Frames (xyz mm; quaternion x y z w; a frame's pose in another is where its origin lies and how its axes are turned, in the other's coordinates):
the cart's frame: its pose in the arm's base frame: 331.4 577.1 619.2 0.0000 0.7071 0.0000 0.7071
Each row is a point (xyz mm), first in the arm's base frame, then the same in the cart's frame.
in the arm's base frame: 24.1 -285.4 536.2
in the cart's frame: 83.0 -862.5 -307.3
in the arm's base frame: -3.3 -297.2 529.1
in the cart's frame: 90.1 -874.3 -334.7
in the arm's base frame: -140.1 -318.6 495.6
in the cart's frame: 123.6 -895.7 -471.5
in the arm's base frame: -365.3 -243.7 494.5
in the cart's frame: 124.7 -820.8 -696.7
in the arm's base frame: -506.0 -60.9 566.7
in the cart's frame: 52.5 -638.0 -837.4
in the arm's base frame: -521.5 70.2 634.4
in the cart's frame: -15.2 -506.9 -852.9
